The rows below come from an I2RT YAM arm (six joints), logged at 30 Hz.
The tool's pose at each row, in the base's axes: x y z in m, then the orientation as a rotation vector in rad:
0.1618 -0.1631 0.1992 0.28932 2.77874 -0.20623
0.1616 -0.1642 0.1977 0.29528 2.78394 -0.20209
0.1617 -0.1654 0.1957 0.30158 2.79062 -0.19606
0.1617 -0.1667 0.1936 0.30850 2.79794 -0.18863
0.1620 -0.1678 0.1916 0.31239 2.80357 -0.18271
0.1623 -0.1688 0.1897 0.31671 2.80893 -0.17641
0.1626 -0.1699 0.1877 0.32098 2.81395 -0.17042
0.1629 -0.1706 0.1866 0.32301 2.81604 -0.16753
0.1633 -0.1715 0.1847 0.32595 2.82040 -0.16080
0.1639 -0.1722 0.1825 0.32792 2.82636 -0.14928
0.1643 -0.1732 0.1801 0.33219 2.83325 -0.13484
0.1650 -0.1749 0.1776 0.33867 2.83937 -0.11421
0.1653 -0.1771 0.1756 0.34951 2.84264 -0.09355
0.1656 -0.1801 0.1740 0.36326 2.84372 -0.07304
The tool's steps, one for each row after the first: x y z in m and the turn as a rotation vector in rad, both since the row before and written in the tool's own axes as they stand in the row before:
0.0005 -0.0009 0.0015 -0.00190 0.00601 0.00386
0.0004 -0.0009 0.0021 -0.00309 0.00755 0.00410
0.0005 -0.0010 0.0022 -0.00394 0.00831 0.00458
0.0002 -0.0008 0.0022 -0.00333 0.00621 0.00256
0.0001 -0.0007 0.0020 -0.00354 0.00603 0.00292
0.0001 -0.0008 0.0021 -0.00334 0.00569 0.00289
-0.0001 -0.0005 0.0012 -0.00163 0.00242 0.00141
0.0000 -0.0006 0.0020 -0.00402 0.00489 0.00214
0.0000 -0.0004 0.0024 -0.00731 0.00650 0.00178
0.0001 -0.0007 0.0025 -0.00896 0.00788 0.00351
-0.0003 -0.0013 0.0028 -0.01296 0.00776 0.00570
-0.0002 -0.0020 0.0022 -0.01267 0.00569 0.00895
-0.0005 -0.0028 0.0019 -0.01240 0.00408 0.01113

